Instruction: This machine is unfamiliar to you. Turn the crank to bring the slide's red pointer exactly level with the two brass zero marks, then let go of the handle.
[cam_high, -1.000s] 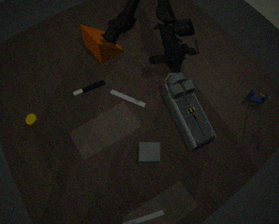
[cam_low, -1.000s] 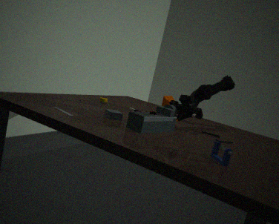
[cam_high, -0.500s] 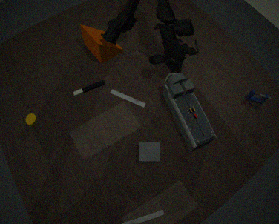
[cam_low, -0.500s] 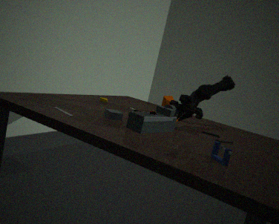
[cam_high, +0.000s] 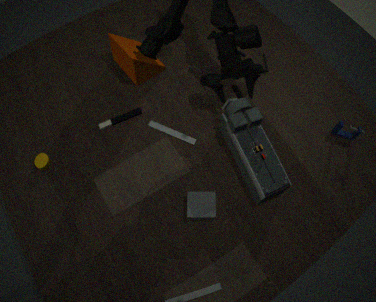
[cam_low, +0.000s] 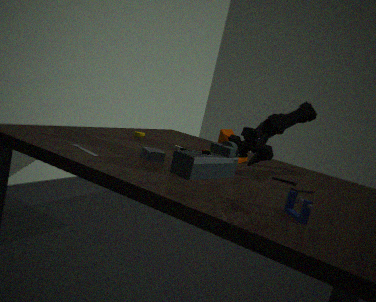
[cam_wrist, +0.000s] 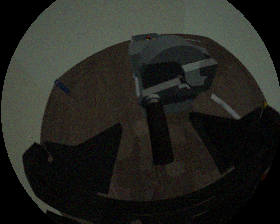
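Now: the red pointer 180 mm ahead of my gripper tip, 60 mm to the right of it and 30 mm above it. Also, from my gripper tip: grey block: 200 mm ahead, 250 mm to the right, 40 mm below; yellow disc: 150 mm behind, 600 mm to the right, 50 mm below; black-and-white marker: 160 mm behind, 340 mm to the right, 50 mm below.
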